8 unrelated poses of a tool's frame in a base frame.
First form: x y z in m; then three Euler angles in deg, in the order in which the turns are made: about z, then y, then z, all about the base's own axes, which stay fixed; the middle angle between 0 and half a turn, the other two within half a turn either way.
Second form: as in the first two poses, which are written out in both.
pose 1, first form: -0.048 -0.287 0.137 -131.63 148.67 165.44
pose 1, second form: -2.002 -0.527 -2.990 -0.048 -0.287 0.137
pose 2, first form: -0.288 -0.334 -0.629 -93.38 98.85 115.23
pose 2, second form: -0.131 -0.435 -1.741 -0.288 -0.334 -0.629
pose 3, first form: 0.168 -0.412 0.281 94.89 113.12 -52.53
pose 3, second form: -0.207 0.594 2.064 0.168 -0.412 0.281
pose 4, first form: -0.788 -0.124 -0.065 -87.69 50.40 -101.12
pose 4, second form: 3.057 -0.149 0.870 -0.788 -0.124 -0.065
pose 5, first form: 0.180 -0.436 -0.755 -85.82 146.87 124.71
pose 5, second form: -0.453 -0.316 -2.649 0.180 -0.436 -0.755
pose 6, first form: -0.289 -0.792 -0.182 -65.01 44.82 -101.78
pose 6, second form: -2.852 -0.144 0.772 -0.289 -0.792 -0.182
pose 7, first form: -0.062 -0.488 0.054 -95.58 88.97 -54.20
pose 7, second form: 3.057 0.625 1.549 -0.062 -0.488 0.054
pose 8, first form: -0.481 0.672 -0.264 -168.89 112.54 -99.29
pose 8, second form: 1.827 -0.150 1.969 -0.481 0.672 -0.264
